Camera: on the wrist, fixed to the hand. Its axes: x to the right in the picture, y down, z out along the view.
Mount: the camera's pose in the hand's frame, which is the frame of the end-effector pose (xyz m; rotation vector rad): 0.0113 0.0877 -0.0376 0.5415 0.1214 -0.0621
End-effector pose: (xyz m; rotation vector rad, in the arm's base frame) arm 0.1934 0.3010 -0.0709 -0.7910 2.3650 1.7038
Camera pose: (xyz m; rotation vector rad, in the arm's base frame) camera 0.1494 0.2830 0.0126 -0.8662 2.6551 0.9316
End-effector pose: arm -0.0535 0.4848 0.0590 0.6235 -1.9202 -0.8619
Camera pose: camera -0.0319 0.5200 0.1458 1.0332 -2.0349 -0.3195
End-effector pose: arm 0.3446 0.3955 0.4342 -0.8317 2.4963 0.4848
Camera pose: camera 0.2695 0.4391 0.4753 -0.7266 2.5117 -0.2672
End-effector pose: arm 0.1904 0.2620 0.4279 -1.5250 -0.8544 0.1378
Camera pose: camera 0.2566 0.2468 0.3600 -0.9884 -0.6948 0.2099
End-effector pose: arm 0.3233 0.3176 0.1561 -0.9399 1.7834 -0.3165
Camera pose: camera 0.2493 0.3590 0.1109 -0.5953 1.6506 -0.8623
